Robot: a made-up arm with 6 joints. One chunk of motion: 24 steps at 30 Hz.
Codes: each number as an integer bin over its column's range. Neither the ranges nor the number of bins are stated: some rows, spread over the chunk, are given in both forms.
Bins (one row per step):
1: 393 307 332 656 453 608
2: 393 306 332 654 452 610
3: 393 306 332 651 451 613
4: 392 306 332 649 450 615
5: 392 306 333 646 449 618
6: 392 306 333 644 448 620
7: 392 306 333 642 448 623
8: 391 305 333 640 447 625
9: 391 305 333 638 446 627
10: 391 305 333 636 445 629
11: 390 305 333 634 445 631
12: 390 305 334 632 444 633
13: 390 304 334 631 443 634
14: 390 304 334 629 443 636
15: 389 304 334 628 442 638
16: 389 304 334 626 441 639
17: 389 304 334 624 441 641
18: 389 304 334 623 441 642
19: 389 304 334 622 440 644
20: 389 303 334 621 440 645
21: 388 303 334 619 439 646
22: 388 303 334 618 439 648
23: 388 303 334 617 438 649
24: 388 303 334 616 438 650
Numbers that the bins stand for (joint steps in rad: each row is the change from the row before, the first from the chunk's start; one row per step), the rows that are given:
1: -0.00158 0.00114 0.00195 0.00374 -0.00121 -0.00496
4: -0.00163 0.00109 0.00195 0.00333 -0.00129 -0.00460
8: -0.00169 0.00104 0.00200 0.00280 -0.00137 -0.00409
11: -0.00175 0.00104 0.00200 0.00244 -0.00142 -0.00379
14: -0.00175 0.00100 0.00205 0.00215 -0.00147 -0.00353
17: -0.00180 0.00100 0.00205 0.00185 -0.00152 -0.00328
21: -0.00186 0.00095 0.00205 0.00156 -0.00157 -0.00302
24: -0.00186 0.00095 0.00205 0.00138 -0.00160 -0.00282
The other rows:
2: -0.00158 0.00109 0.00195 0.00362 -0.00124 -0.00486
3: -0.00158 0.00109 0.00195 0.00345 -0.00126 -0.00471
5: -0.00163 0.00109 0.00200 0.00315 -0.00131 -0.00445
6: -0.00163 0.00109 0.00200 0.00303 -0.00134 -0.00435
7: -0.00163 0.00109 0.00200 0.00292 -0.00134 -0.00420
9: -0.00169 0.00104 0.00200 0.00268 -0.00139 -0.00399
10: -0.00169 0.00104 0.00200 0.00256 -0.00142 -0.00389
12: -0.00175 0.00104 0.00205 0.00233 -0.00144 -0.00368
13: -0.00175 0.00100 0.00205 0.00227 -0.00147 -0.00363
15: -0.00180 0.00100 0.00205 0.00209 -0.00150 -0.00343
16: -0.00180 0.00100 0.00205 0.00197 -0.00152 -0.00338
18: -0.00180 0.00100 0.00205 0.00179 -0.00152 -0.00323
19: -0.00180 0.00100 0.00205 0.00173 -0.00155 -0.00312
20: -0.00180 0.00095 0.00205 0.00168 -0.00155 -0.00307
22: -0.00186 0.00095 0.00205 0.00150 -0.00157 -0.00292
23: -0.00186 0.00095 0.00205 0.00144 -0.00160 -0.00287

